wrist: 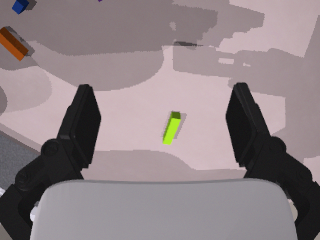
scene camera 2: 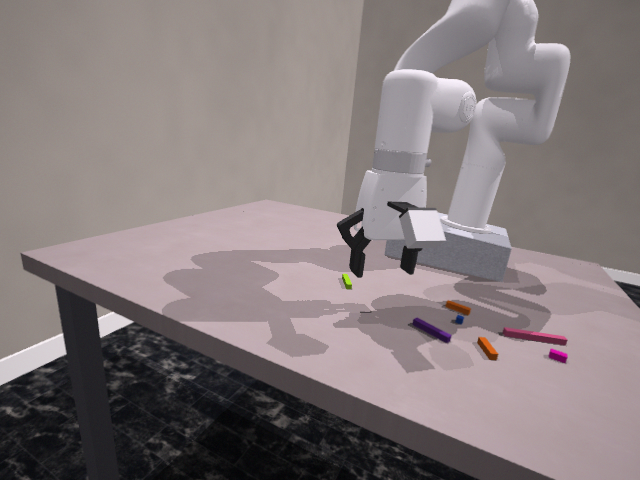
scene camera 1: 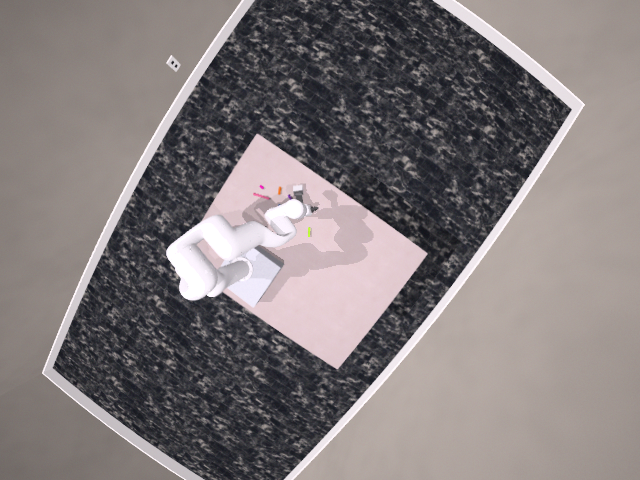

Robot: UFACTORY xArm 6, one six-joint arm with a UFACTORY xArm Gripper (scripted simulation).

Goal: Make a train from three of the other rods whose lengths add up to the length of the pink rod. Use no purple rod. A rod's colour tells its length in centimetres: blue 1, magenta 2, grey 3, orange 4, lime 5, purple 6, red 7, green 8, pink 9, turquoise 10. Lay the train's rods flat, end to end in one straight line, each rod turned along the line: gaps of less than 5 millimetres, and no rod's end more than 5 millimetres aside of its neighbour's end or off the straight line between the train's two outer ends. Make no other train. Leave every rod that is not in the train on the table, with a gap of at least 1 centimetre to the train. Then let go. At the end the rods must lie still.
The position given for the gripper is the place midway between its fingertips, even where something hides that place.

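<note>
Gripper (scene camera 2: 382,272) visible; the wrist view also shows the gripper (wrist: 163,99).
</note>
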